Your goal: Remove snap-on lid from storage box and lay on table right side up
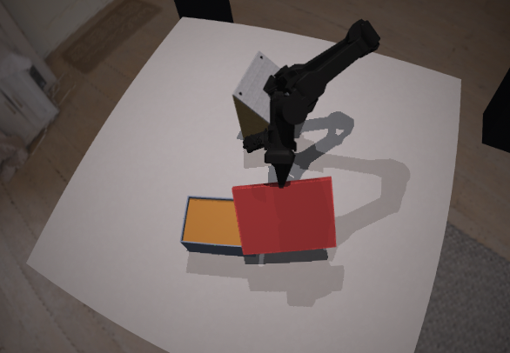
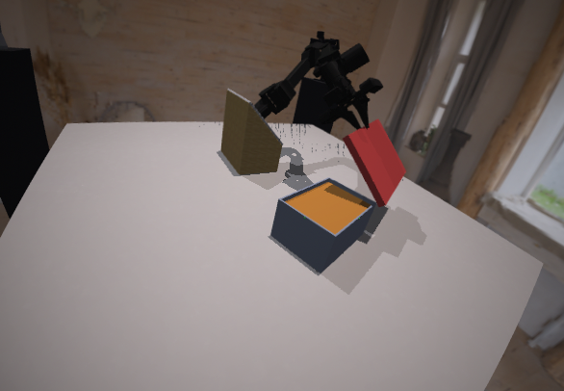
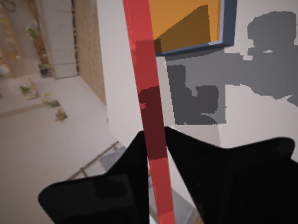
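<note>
Now: the red lid 6 cm ahead of my gripper tip, 5 cm below it and 3 cm to the left of it. Round my gripper tip: grey-blue storage box 19 cm below, 16 cm to the right, 10 cm ahead.
</note>
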